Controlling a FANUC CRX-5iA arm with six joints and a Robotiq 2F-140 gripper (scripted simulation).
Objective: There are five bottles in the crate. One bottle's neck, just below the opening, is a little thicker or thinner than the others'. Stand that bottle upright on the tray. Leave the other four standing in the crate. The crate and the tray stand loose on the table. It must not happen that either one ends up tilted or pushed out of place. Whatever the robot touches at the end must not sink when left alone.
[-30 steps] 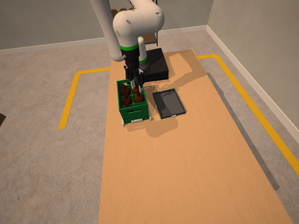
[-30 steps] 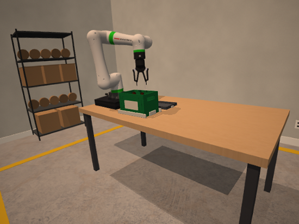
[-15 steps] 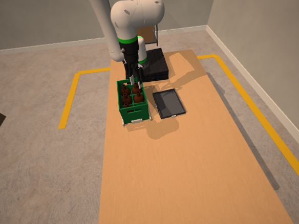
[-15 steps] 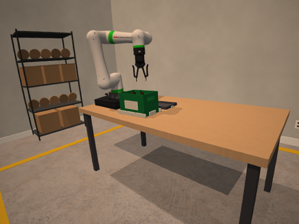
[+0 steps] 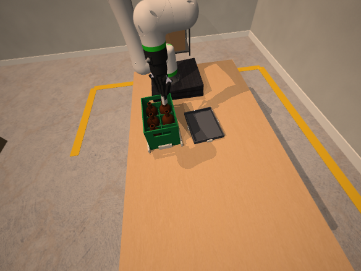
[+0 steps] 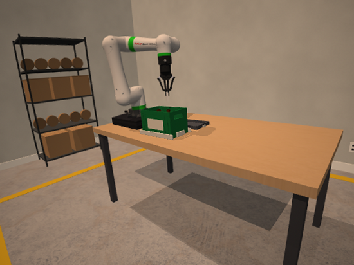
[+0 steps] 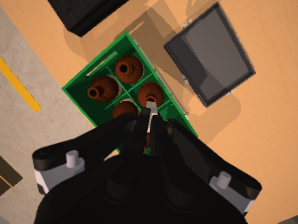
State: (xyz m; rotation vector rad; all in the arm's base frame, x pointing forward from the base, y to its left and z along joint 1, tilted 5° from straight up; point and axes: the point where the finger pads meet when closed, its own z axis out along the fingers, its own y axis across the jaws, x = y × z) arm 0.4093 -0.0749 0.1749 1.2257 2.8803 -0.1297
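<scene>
My hand is 5 cm to the left of the green crate and 17 cm above it. Also, from my hand: dark grey tray (3 cm ahead, 22 cm to the left, 24 cm below); then glass bottle (9 cm behind, 17 cm below).
</scene>
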